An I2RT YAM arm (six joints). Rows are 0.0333 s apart.
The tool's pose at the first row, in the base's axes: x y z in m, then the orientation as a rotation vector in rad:
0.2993 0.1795 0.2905 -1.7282 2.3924 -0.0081
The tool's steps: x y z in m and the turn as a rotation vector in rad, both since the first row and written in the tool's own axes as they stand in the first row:
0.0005 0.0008 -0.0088 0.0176 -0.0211 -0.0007
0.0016 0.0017 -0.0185 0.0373 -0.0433 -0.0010
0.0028 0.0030 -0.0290 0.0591 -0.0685 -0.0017
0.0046 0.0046 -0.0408 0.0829 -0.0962 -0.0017
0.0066 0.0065 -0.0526 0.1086 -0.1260 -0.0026
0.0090 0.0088 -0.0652 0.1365 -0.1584 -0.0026
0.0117 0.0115 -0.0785 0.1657 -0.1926 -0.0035
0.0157 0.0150 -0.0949 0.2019 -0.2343 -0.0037
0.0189 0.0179 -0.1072 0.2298 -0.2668 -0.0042
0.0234 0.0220 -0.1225 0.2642 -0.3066 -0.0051
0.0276 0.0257 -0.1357 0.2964 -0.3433 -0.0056
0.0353 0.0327 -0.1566 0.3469 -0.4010 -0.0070
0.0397 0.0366 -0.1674 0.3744 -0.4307 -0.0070
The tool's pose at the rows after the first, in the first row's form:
0.2970 0.1783 0.2990 -1.7128 2.3697 -0.0109
0.2943 0.1766 0.3082 -1.6957 2.3456 -0.0152
0.2911 0.1747 0.3182 -1.6768 2.3183 -0.0193
0.2872 0.1723 0.3293 -1.6552 2.2889 -0.0235
0.2830 0.1698 0.3404 -1.6330 2.2566 -0.0281
0.2781 0.1669 0.3522 -1.6078 2.2222 -0.0328
0.2727 0.1638 0.3645 -1.5822 2.1853 -0.0375
0.2656 0.1594 0.3796 -1.5498 2.1408 -0.0436
0.2600 0.1560 0.3909 -1.5250 2.1059 -0.0480
0.2524 0.1515 0.4047 -1.4949 2.0629 -0.0534
0.2456 0.1473 0.4166 -1.4665 2.0233 -0.0587
0.2334 0.1401 0.4352 -1.4226 1.9606 -0.0667
0.2267 0.1361 0.4447 -1.3986 1.9282 -0.0722

